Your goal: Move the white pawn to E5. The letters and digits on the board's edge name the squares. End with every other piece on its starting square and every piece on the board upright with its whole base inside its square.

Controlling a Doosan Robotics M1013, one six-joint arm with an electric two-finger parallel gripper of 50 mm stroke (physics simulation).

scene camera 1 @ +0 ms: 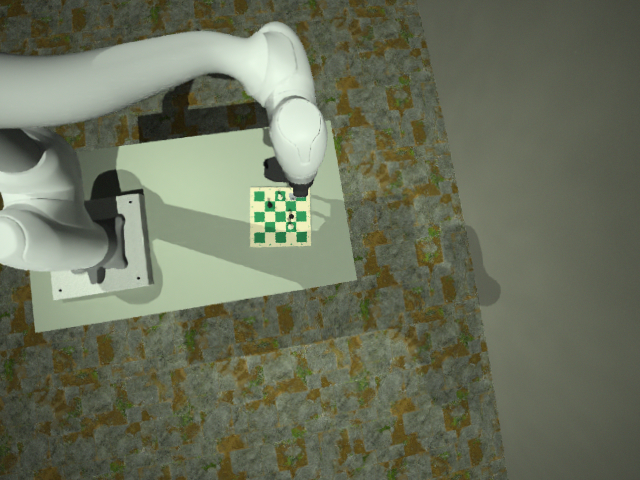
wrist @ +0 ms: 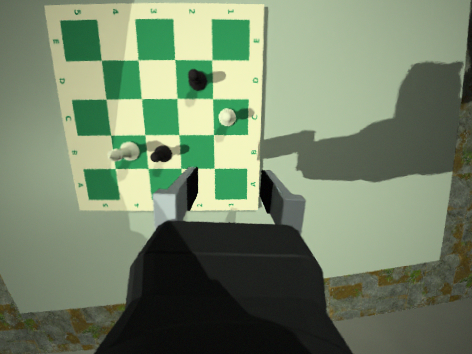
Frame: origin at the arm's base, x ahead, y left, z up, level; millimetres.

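Seen in the pictures: gripper, fingertip midpoint: [scene camera 1: 293, 190] [wrist: 229, 181]; arm's base at its link origin: [scene camera 1: 99, 245].
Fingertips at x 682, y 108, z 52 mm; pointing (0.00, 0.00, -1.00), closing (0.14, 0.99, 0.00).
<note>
Pixels of each thing's top centre, then the offset from my fingertips to it. "spot": a spot on its surface instead. Level surfaces: height alone.
- green-and-cream board at its top centre: [wrist: 160, 117] [scene camera 1: 280, 216] dx -59, dy -70, dz -75 mm
- taller white piece at its top centre: [wrist: 108, 157] [scene camera 1: 290, 225] dx -25, dy -111, dz -31 mm
- green square E5 at a spot on its surface: [wrist: 81, 40] [scene camera 1: 259, 237] spot: dx -141, dy -139, dz -75 mm
- pale table top at its surface level: dz -81 mm
The green-and-cream board [scene camera 1: 254, 227] [wrist: 252, 90] shows five columns and five rows. The white piece [scene camera 1: 280, 195] [wrist: 227, 117] on C1 stands upright, with a small round head; it looks like the pawn. A taller white piece [scene camera 1: 290, 226] [wrist: 129, 151] stands on B4. A black piece [scene camera 1: 291, 216] [wrist: 161, 153] stands on B3, and another black piece [scene camera 1: 269, 204] [wrist: 197, 80] stands on D2. The green square E5 [scene camera 1: 259, 237] [wrist: 81, 40] holds no piece. My gripper [scene camera 1: 298, 197] [wrist: 229, 181] is open and empty, above the A1 side of the board, apart from the white pawn.
The board lies on a pale table top [scene camera 1: 206, 268] [wrist: 350, 215]. The robot's base plate [scene camera 1: 135, 248] is at the table's left in the scene view. The arm reaches in from the upper left. Its shadow falls across the table and part of the board.
</note>
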